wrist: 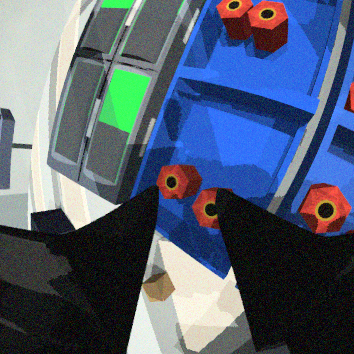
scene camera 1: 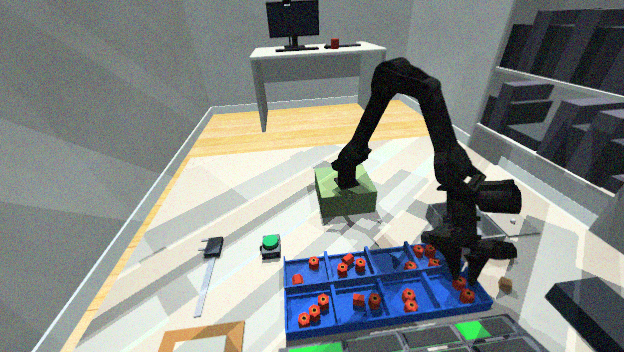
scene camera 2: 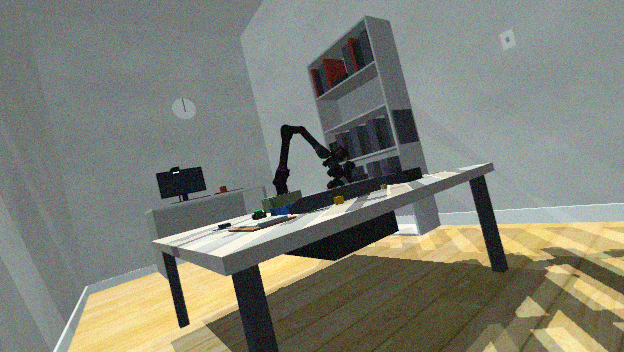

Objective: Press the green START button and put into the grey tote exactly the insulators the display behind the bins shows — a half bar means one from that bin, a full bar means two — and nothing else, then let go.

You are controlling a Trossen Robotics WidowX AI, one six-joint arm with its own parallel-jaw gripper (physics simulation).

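Frame: origin at the arm's base, x right, y ahead, z up, level; centimetres.
Seen in the pictures: gripper, fingertip midpoint: (wrist: pixel 187 194) (scene camera 1: pixel 463 282); arm's base, origin of the base link: (scene camera 1: pixel 346 182) (scene camera 2: pixel 283 194).
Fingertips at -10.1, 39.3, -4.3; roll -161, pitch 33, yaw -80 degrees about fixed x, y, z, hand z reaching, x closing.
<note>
Pixels of each thing's top centre, then the offset from my fingertips to it, as dx, dy, dz. "spot": a spot on its surface instead.
- red insulator, middle of its top: (wrist: pixel 170 181) (scene camera 1: pixel 468 293) +0.1, +1.9, -1.0
- second insulator, middle of its top: (wrist: pixel 210 209) (scene camera 1: pixel 460 279) -0.8, -1.3, -1.1
- green half bar, middle of its top: (wrist: pixel 98 121) (scene camera 1: pixel 487 326) +3.4, +8.9, +0.6
- grey tote, surface spot: (scene camera 1: pixel 436 212) spot: -9.3, -19.5, +1.3
- green START button, middle of its top: (scene camera 1: pixel 270 239) (scene camera 2: pixel 257 210) +38.0, -27.6, +0.0
- brown cube, middle of its top: (wrist: pixel 151 292) (scene camera 1: pixel 507 281) -11.0, +2.2, -2.0
- caliper, middle of its top: (scene camera 1: pixel 201 267) +56.2, -26.5, -2.1
- orange frame, surface spot: (scene camera 1: pixel 235 335) spot: +49.2, -7.6, -3.5
- yellow cube, middle of its top: (scene camera 2: pixel 338 196) +31.1, +16.3, -1.3
My gripper (scene camera 1: pixel 465 280) (wrist: pixel 187 194) is partly open and empty, fingers pointing down over the end front bin of the blue bin tray (scene camera 1: pixel 350 326) (wrist: pixel 250 95). In the wrist view, one red insulator (wrist: pixel 179 181) shows between the fingertips, and a second insulator (wrist: pixel 206 209) is partly covered by the right finger. More red insulators lie in the other bins. The display (scene camera 1: pixel 430 336) (wrist: pixel 95 120) shows a green half bar (scene camera 1: pixel 472 330) (wrist: pixel 125 97) beside this bin. The grey tote (scene camera 1: pixel 436 212) stands behind the arm, partly hidden. The green START button (scene camera 1: pixel 270 242) is left of the bins.
A green block (scene camera 1: pixel 345 202) carries the arm's base. A brown cube (scene camera 1: pixel 505 284) (wrist: pixel 159 286) lies just outside the tray's end. A caliper (scene camera 1: pixel 205 285) and an orange frame (scene camera 1: pixel 235 335) lie at the left. A yellow cube (scene camera 2: pixel 338 200) is near the table's edge.
</note>
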